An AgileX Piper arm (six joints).
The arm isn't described. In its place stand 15 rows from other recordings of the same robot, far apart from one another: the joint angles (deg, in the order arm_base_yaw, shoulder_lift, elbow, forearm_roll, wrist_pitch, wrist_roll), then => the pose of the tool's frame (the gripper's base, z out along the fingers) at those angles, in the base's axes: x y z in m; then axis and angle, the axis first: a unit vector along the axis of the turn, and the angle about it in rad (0 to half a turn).
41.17 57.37 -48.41 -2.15 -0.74 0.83 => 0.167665 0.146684 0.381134 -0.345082 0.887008 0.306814 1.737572
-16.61 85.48 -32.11 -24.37 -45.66 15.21 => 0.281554 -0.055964 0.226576 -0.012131 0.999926 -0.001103 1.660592
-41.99 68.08 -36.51 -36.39 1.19 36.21 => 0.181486 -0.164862 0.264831 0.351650 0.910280 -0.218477 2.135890
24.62 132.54 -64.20 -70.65 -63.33 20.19 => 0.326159 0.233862 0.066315 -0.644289 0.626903 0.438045 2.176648
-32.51 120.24 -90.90 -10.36 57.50 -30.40 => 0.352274 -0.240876 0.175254 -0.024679 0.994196 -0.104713 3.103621
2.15 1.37 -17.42 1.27 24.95 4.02 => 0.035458 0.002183 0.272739 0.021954 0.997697 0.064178 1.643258
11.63 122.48 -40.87 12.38 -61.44 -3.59 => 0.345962 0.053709 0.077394 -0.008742 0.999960 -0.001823 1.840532
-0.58 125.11 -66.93 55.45 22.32 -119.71 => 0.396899 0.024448 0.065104 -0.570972 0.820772 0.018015 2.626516
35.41 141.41 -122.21 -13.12 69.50 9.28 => 0.421842 0.276159 0.140454 -0.258522 0.962649 -0.080455 2.957494
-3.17 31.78 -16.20 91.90 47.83 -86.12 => 0.094847 0.062258 0.271089 -0.251829 0.880482 0.401663 1.886610
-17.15 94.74 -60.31 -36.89 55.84 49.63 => 0.278984 -0.133398 0.219609 0.384880 0.888793 -0.248828 2.915594
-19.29 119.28 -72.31 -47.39 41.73 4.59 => 0.359029 -0.172891 0.123175 -0.089454 0.953537 -0.287689 3.114392
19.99 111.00 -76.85 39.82 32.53 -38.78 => 0.379889 0.171539 0.199652 -0.252995 0.943334 0.214741 2.600320
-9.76 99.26 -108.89 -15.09 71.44 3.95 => 0.360530 -0.084803 0.406818 0.113327 0.981972 -0.151287 2.582150
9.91 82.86 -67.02 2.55 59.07 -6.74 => 0.280043 0.052451 0.297041 -0.136764 0.990262 0.025999 2.792410
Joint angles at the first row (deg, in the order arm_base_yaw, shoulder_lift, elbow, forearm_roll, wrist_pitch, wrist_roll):
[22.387 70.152 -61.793 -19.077 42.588 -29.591]
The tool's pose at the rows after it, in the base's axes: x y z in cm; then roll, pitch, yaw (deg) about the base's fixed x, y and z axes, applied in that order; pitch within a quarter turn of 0, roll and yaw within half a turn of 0:
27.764 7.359 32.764 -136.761 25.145 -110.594
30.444 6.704 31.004 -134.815 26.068 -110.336
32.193 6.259 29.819 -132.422 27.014 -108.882
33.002 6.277 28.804 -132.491 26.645 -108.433
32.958 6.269 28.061 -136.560 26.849 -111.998
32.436 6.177 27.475 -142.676 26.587 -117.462
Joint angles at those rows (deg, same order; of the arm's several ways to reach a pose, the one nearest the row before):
[18.276 76.068 -61.791 -19.498 34.468 -29.592]
[15.072 81.006 -61.783 -20.351 27.128 -29.592]
[13.083 84.295 -61.676 -21.391 21.026 -29.589]
[12.652 86.377 -61.571 -21.948 18.936 -29.592]
[12.653 87.115 -61.571 -19.479 21.311 -29.442]
[12.654 87.137 -61.571 -15.673 26.016 -29.378]

